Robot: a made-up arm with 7 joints. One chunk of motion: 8 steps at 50 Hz.
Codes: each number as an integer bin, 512 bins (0 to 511) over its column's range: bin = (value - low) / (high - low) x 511, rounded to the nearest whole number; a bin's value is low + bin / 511 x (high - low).
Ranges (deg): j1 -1..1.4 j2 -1.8..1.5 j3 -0.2..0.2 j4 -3.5..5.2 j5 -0.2..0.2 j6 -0.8..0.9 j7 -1.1..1
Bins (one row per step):
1: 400 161 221 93 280 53 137
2: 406 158 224 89 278 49 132
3: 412 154 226 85 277 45 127
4: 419 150 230 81 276 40 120
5: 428 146 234 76 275 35 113
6: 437 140 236 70 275 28 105
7: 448 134 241 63 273 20 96
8: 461 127 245 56 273 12 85
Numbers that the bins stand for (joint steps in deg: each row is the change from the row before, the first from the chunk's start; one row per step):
1: 0.879 -0.760 -0.027 -1.917 0.019 -0.624 -0.537
2: 0.907 -0.780 -0.025 -1.985 0.018 -0.637 -0.558
3: 0.935 -0.805 -0.023 -2.053 0.017 -0.650 -0.578
4: 0.968 -0.831 -0.020 -2.121 0.016 -0.667 -0.607
5: 1.010 -0.857 -0.017 -2.206 0.015 -0.684 -0.636
6: 1.052 -0.896 -0.015 -2.308 0.015 -0.707 -0.668
7: 1.104 -0.935 -0.011 -2.427 0.014 -0.733 -0.705
8: 1.165 -0.980 -0.008 -2.547 0.014 -0.760 -0.751

